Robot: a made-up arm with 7 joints.
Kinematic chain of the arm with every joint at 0, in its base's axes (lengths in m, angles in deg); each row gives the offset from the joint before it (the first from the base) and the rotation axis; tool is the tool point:
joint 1: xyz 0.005 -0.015 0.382 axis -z
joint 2: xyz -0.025 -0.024 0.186 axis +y
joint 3: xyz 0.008 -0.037 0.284 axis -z
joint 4: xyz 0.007 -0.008 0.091 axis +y
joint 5: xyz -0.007 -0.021 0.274 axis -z
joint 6: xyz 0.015 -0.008 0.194 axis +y
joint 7: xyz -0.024 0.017 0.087 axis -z
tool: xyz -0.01 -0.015 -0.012
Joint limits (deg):
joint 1: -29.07..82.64
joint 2: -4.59..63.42
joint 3: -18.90..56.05
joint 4: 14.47..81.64
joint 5: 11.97..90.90
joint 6: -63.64..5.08
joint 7: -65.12..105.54
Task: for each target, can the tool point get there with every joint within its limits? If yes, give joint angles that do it. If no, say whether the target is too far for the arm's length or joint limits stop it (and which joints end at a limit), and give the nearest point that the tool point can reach.
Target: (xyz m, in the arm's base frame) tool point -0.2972 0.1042 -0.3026
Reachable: no: joint limits stop it (at a limit: joint 1, joint 2, joint 4, joint 5, joint 6, joint 7) | nearest point -0.1412 -0.6444 0.2882 | short by 0.966 m
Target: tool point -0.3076 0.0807 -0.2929
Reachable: no: joint limits stop it (at a limit: joint 1, joint 2, joint 4, joint 5, joint 6, joint 7) | nearest point -0.1499 -0.6443 0.2907 | short by 0.944 m
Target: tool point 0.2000 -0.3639 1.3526
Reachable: yes | joints 29.93 8.13 30.35 35.98 27.43 -14.29 57.41
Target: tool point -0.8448 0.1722 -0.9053
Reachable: no: too far | nearest point -0.2744 -0.6341 0.3426 | short by 1.592 m
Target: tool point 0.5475 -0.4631 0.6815
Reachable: yes | joints 34.10 40.92 1.19 74.75 40.83 -53.99 -29.51
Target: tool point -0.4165 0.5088 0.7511
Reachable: no: joint limits stop it (at a limit: joint 1, joint 2, joint 3, joint 4, joint 5, joint 6) | nearest point 0.2706 0.2809 1.0358 | short by 0.778 m
